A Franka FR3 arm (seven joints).
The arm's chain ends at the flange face. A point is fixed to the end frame.
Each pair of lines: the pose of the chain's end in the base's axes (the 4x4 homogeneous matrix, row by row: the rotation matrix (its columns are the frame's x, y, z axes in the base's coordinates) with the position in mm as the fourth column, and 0 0 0 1 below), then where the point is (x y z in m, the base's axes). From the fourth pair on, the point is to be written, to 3 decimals.
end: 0.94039 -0.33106 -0.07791 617.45; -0.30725 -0.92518 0.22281 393.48; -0.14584 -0.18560 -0.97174 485.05; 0 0 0 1
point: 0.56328 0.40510 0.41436
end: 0.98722 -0.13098 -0.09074 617.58; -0.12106 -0.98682 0.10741 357.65; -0.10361 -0.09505 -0.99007 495.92; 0 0 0 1
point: 0.56444 0.35108 0.42382
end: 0.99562 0.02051 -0.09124 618.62; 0.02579 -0.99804 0.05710 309.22; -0.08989 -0.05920 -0.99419 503.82; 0 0 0 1
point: 0.56814 0.29213 0.43153
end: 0.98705 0.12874 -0.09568 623.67; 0.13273 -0.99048 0.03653 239.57; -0.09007 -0.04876 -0.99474 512.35; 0 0 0 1
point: 0.575 0.216 0.440
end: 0.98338 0.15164 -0.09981 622.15; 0.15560 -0.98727 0.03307 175.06; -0.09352 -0.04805 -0.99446 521.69; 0 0 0 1
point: 0.574 0.151 0.450
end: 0.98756 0.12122 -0.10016 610.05; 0.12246 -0.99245 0.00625 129.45; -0.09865 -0.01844 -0.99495 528.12; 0 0 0 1
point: 0.561 0.104 0.457
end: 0.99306 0.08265 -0.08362 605.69; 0.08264 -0.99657 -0.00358 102.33; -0.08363 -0.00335 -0.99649 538.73; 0 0 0 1
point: 0.557 0.078 0.467
